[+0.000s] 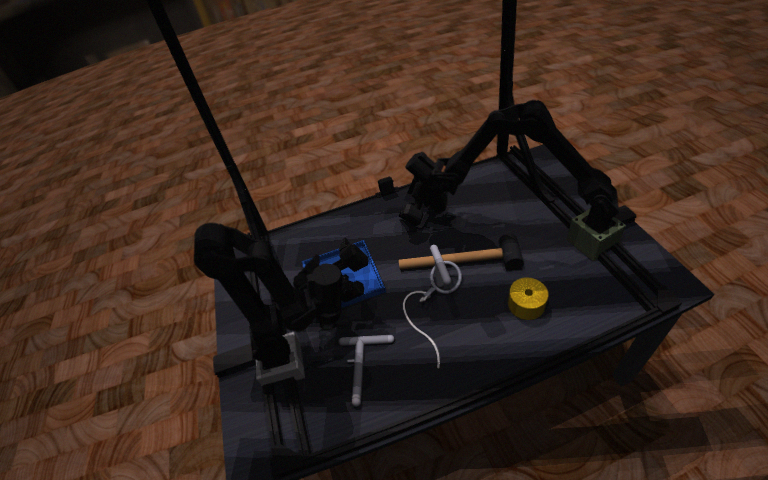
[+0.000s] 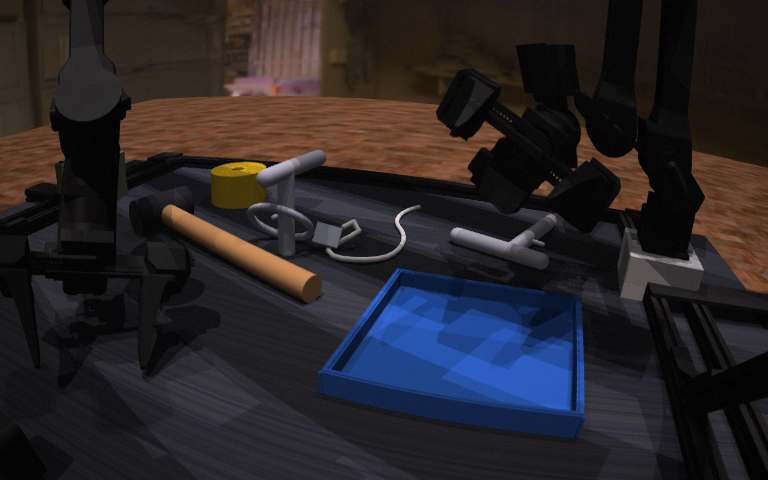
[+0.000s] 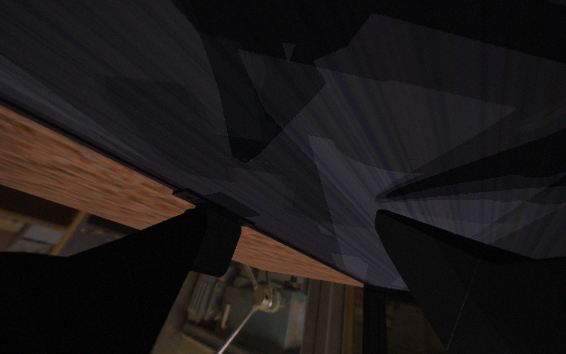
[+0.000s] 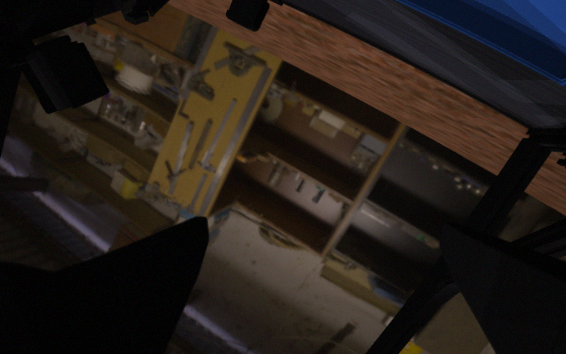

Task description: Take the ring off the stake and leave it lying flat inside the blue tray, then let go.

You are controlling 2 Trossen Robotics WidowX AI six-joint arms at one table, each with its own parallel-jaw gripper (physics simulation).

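Where they show: left gripper, fingertip midpoint: (image 1: 404, 204) (image 2: 90, 368) (image 3: 292, 216); right gripper, fingertip midpoint: (image 1: 331, 247) (image 2: 500, 165) (image 4: 324, 231); left arm's base, link origin: (image 1: 598, 222); right arm's base, link origin: (image 1: 275, 354) (image 2: 662, 246).
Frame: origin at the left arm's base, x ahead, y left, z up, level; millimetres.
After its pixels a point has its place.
A grey T-topped stake (image 1: 439, 264) @(x 439, y -103, z 27 mm) (image 2: 286, 195) @(x 433, y -133, z -8 mm) stands upright on the table. A thin pale ring (image 1: 460, 277) @(x 384, y -95, z -56 mm) (image 2: 261, 205) @(x 405, y -141, z -19 mm) hangs tilted around its post, below the crossbar and above the table. The blue tray (image 1: 373, 280) @(x 575, y -231, z -74 mm) (image 2: 447, 416) @(x 626, y -386, z -75 mm) (image 4: 540, 25) @(x 686, y -374, z -74 mm) holds no object. My left gripper (image 1: 425, 215) (image 2: 90, 367) @(x 359, y -434, z -59 mm) (image 3: 292, 216) @(x 359, y -434, z -59 mm) is open and empty, fingers pointing down, low over the table on the far side of the mallet from the stake. My right gripper (image 1: 353, 272) (image 2: 526, 150) @(x 647, y -268, z 74 mm) (image 4: 324, 231) @(x 647, y -268, z 74 mm) is open and empty, above the tray area.
A mallet (image 1: 453, 258) @(x 365, y -155, z -49 mm) (image 2: 243, 253) @(x 404, y -198, z -53 mm) lies beside the stake. A yellow cylinder (image 1: 527, 300) @(x 306, y 68, z -30 mm) (image 2: 238, 186) @(x 307, y 11, z -45 mm) stands nearby. A white cord (image 1: 419, 328) @(x 551, y -32, z -74 mm) (image 2: 402, 232) @(x 553, y -42, z -74 mm) with a grey block (image 2: 327, 233) @(x 474, y -106, z -59 mm) lies by the ring. Another T-shaped piece (image 1: 358, 367) @(x 721, y -13, z -60 mm) (image 2: 487, 243) @(x 658, y -75, z -65 mm) lies on the table.
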